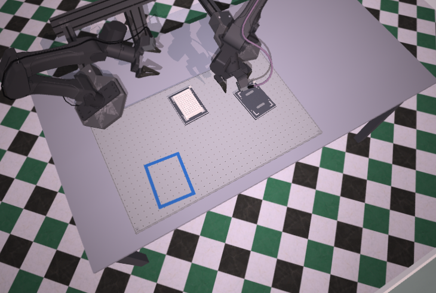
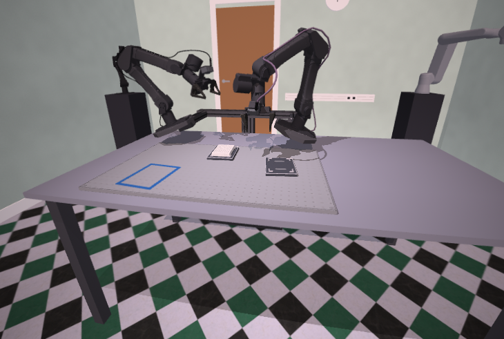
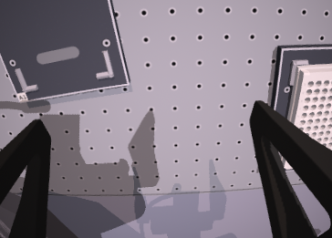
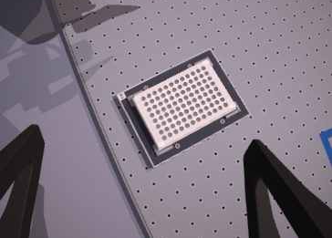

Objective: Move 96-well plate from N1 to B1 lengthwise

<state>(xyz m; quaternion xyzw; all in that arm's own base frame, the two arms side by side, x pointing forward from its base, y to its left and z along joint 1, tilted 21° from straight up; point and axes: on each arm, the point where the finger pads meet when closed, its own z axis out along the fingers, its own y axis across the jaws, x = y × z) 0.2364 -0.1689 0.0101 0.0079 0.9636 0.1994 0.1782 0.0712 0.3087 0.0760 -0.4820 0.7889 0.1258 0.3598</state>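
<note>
The white 96-well plate lies 25 cm below my right hand, 7 cm to the left of it and 7 cm ahead of it.
</note>
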